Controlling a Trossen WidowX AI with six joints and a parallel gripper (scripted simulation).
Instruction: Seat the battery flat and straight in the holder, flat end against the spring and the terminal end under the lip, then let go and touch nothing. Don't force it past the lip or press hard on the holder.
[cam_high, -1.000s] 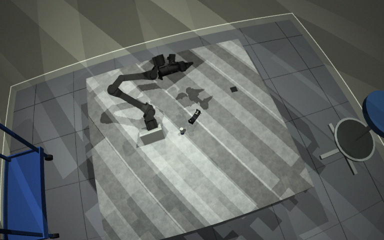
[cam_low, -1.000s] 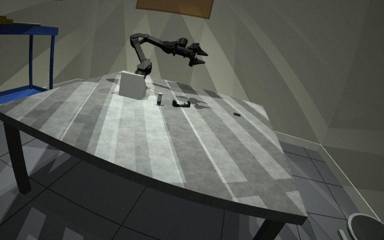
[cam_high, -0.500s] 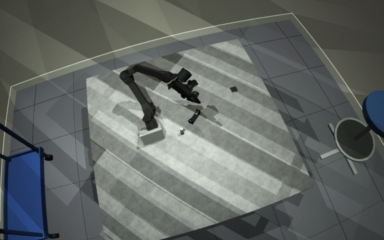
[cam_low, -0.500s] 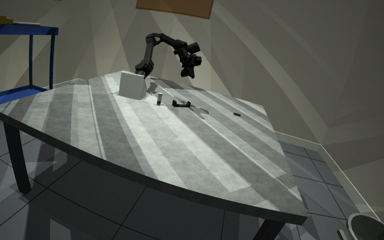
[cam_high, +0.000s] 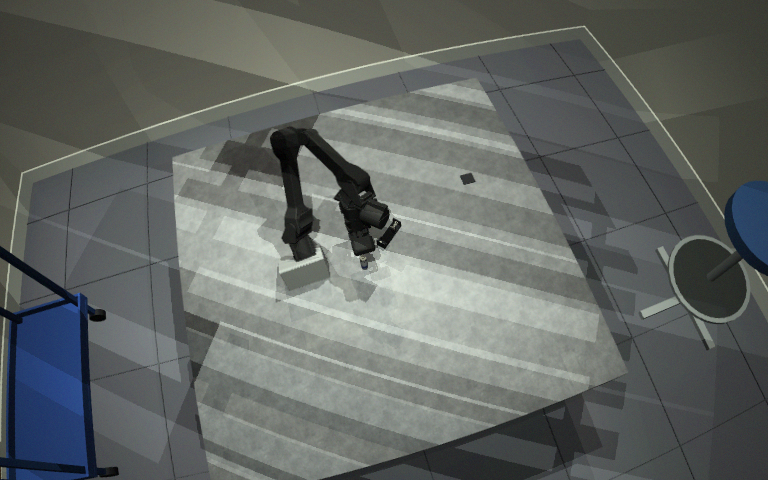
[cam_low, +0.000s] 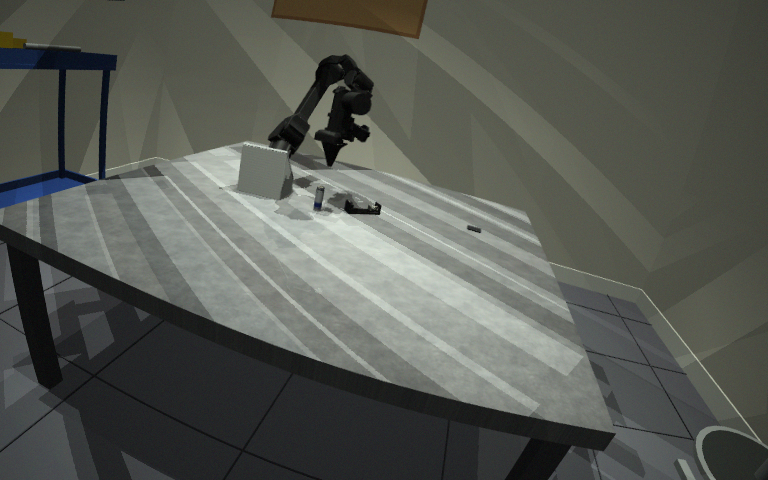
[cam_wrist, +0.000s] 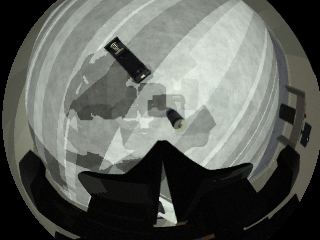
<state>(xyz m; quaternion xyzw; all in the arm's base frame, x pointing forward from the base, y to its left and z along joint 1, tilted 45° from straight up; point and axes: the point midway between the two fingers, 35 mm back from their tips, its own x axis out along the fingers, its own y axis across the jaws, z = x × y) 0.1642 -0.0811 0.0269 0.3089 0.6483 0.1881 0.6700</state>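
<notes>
Now: gripper tip 1 cm past the battery, 3 cm to the left of it and 9 cm above it. The rest, counted from my gripper tip: small dark flat piece (46 cm ahead, 12 cm to the left, 12 cm below).
</notes>
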